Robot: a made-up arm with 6 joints.
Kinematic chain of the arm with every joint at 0, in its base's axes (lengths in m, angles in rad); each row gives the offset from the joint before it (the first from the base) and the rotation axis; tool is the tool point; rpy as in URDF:
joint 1: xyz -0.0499 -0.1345 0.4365 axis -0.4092 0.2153 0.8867
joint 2: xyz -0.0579 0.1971 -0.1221 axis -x
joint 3: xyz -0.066 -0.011 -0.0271 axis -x
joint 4: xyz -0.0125 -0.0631 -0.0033 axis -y
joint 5: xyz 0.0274 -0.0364 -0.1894 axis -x
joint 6: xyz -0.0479 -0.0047 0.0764 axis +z
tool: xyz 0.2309 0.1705 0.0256 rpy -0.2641 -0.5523 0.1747
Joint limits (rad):
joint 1: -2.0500..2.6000
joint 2: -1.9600..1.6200
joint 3: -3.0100..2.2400
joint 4: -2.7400..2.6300
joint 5: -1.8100..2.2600
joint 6: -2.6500..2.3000
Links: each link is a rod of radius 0.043 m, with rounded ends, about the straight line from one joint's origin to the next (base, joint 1, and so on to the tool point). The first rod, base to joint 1, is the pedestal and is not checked.
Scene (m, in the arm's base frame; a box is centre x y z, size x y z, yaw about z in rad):
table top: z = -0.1
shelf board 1: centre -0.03 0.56 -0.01 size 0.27 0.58 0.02 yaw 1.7
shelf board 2: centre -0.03 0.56 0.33 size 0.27 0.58 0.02 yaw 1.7
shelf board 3: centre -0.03 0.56 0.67 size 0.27 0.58 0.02 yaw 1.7
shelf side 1: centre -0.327 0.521 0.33 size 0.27 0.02 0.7 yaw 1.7
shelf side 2: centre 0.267 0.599 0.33 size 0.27 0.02 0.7 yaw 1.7
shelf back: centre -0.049 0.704 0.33 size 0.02 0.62 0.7 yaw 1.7
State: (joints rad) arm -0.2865 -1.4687 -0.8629 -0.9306 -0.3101 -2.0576
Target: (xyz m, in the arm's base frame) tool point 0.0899 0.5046 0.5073
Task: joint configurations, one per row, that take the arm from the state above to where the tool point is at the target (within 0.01 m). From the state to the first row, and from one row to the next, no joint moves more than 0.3 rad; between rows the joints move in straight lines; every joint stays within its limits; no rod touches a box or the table.
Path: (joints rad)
1: -0.2520 -1.4408 -0.8096 -0.9245 -0.0731 -1.8819
2: -0.2175 -1.4129 -0.7563 -0.9183 0.1638 -1.7062
3: -0.1830 -1.3850 -0.7030 -0.9122 0.4008 -1.5306
4: -0.1485 -1.3571 -0.6497 -0.9061 0.6378 -1.3549
5: -0.2377 -1.5179 -0.8521 -0.8389 0.5797 -1.3845
6: -0.3269 -1.6786 -1.0546 -0.7717 0.5216 -1.4140
7: -0.4160 -1.8393 -1.2570 -0.7045 0.4636 -1.4436
8: -0.4537 -1.8076 -1.2150 -0.7476 0.2568 -1.5537
9: -0.4913 -1.7759 -1.1731 -0.7907 0.0500 -1.6638
10: -0.5289 -1.7442 -1.1311 -0.8338 -0.1568 -1.7740

